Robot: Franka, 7 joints.
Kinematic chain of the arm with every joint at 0, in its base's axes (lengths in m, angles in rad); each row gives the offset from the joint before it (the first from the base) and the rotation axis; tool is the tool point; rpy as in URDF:
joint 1: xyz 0 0 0.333 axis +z
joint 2: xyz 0 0 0 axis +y
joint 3: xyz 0 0 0.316 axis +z
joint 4: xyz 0.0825 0 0 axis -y
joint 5: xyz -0.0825 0 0.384 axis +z
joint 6: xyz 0 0 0 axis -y
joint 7: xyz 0.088 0 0 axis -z
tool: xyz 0 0 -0.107 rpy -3.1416 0 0
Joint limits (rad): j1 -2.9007..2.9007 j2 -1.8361..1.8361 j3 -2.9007..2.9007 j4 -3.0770..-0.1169 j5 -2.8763..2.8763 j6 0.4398..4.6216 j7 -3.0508..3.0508
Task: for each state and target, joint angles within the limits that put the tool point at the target. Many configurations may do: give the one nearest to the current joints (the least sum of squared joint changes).
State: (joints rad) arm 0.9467 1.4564 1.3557 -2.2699 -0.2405 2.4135 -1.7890
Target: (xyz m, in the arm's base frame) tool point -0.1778 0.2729 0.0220
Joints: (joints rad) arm 0.6885 1.2611 0.8265 -2.4844 -0.2655 2.2692 -1.7890
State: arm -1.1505 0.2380 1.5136 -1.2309 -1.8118 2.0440 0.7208
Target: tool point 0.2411 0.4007 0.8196
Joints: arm -0.9538 0.5996 2.4309 -1.7826 -1.7423 2.1193 0.7208
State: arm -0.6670 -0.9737 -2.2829 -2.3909 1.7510 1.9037 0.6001
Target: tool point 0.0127 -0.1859 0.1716
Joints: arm -0.4351 -0.9547 -2.5171 -3.0770 1.1720 1.7167 0.6001
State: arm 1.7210 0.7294 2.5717 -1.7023 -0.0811 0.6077 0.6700
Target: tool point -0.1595 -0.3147 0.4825
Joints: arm 1.7760 0.2286 2.5413 -2.0976 -0.0800 0.7736 0.6700
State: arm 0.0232 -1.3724 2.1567 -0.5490 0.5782 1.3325 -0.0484
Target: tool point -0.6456 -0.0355 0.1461
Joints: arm 0.4021 -1.3462 2.3454 -0.8086 0.5569 0.8326 -0.0484
